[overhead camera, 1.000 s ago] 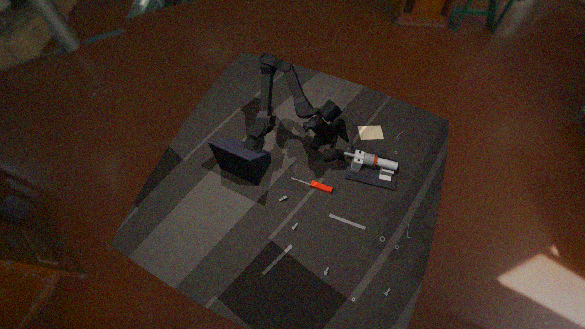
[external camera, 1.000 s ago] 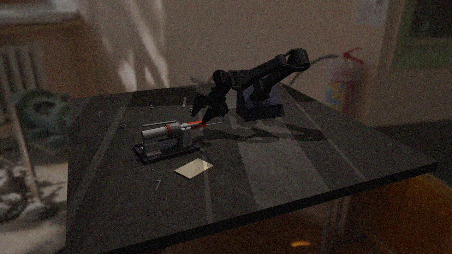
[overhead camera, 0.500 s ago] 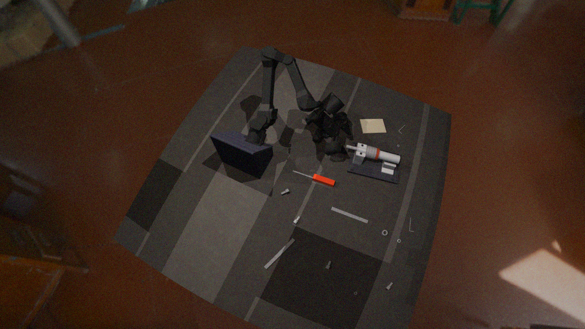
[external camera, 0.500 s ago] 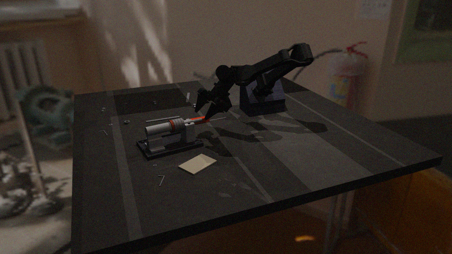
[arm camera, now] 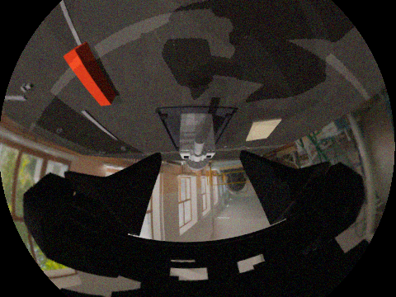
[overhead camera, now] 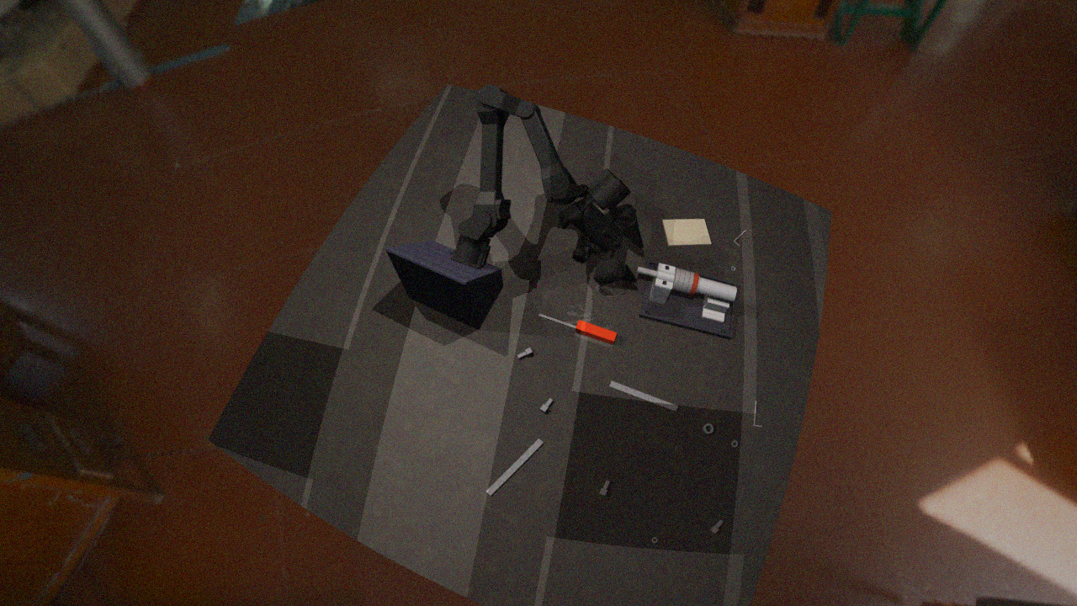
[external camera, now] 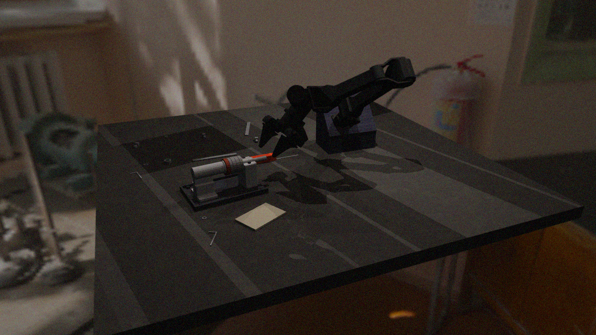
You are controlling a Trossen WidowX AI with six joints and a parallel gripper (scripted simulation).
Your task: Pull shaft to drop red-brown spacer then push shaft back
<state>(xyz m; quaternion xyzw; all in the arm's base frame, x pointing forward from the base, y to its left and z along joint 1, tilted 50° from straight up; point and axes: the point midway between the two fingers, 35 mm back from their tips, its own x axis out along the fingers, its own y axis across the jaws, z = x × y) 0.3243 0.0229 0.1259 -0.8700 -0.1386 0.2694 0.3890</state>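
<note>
Now: the pale shaft 8 cm ahead of my gripper tip and 2 cm below it. Round my gripper tip: beige card: 11 cm ahead, 20 cm to the left, 10 cm below; red-brown spacer: 13 cm ahead, 2 cm below.
</note>
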